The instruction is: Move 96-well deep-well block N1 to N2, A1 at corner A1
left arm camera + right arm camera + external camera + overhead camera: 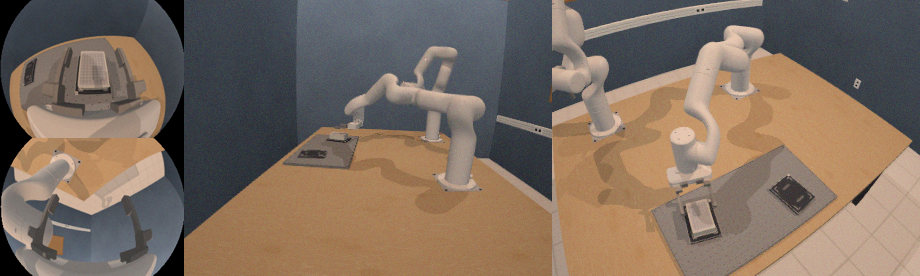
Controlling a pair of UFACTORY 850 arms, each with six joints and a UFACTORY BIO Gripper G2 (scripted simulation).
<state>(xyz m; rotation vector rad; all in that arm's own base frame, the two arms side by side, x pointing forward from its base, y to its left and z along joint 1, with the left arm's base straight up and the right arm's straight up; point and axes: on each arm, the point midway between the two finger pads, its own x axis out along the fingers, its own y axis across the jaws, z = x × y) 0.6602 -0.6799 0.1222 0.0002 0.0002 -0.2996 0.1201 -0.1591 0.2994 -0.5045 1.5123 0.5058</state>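
My left gripper is now 10 mm short of the pale deep-well block and 80 mm above it.
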